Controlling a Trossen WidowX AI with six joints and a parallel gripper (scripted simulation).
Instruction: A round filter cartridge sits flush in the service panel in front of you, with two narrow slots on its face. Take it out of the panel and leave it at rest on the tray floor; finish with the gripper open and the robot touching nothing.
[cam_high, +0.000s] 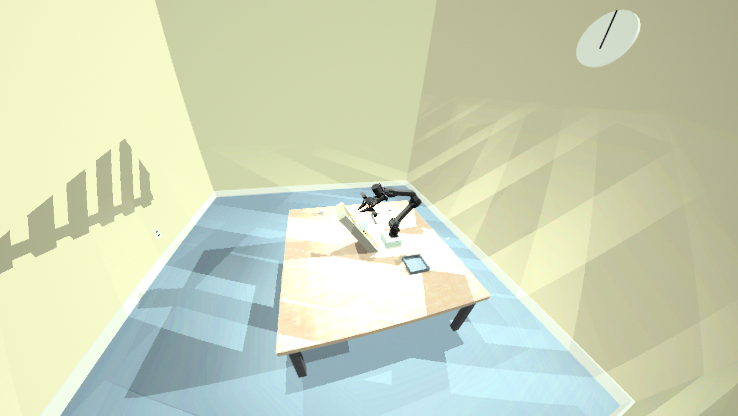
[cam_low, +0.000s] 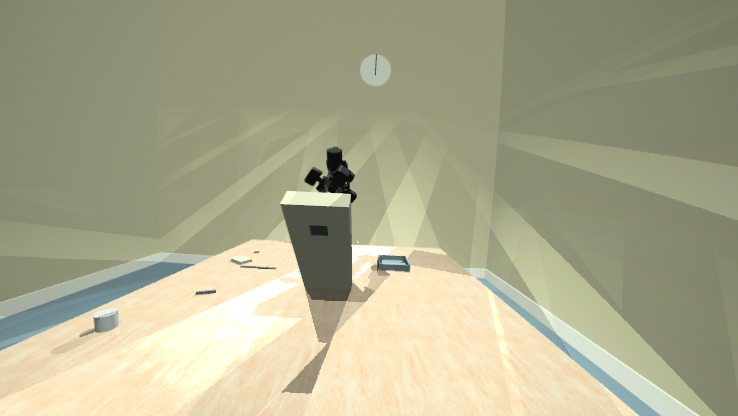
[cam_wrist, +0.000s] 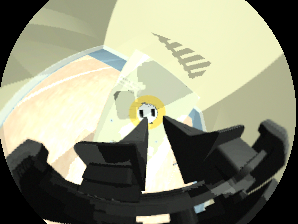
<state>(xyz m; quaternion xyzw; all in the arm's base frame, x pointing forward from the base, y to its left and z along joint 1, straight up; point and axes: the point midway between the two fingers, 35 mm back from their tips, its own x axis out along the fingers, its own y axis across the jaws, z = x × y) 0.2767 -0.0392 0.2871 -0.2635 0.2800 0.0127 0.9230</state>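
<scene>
Now: gripper tip 6 cm short of the round filter cartridge, 6 cm above it and 2 cm to the left of it. The rest, counted from my gripper tip: flat block (42 cm to the right, 40 cm behind, 33 cm below); tray (33 cm to the left, 33 cm below, 33 cm behind); dark bar (41 cm to the right, 34 cm below, 6 cm behind).
</scene>
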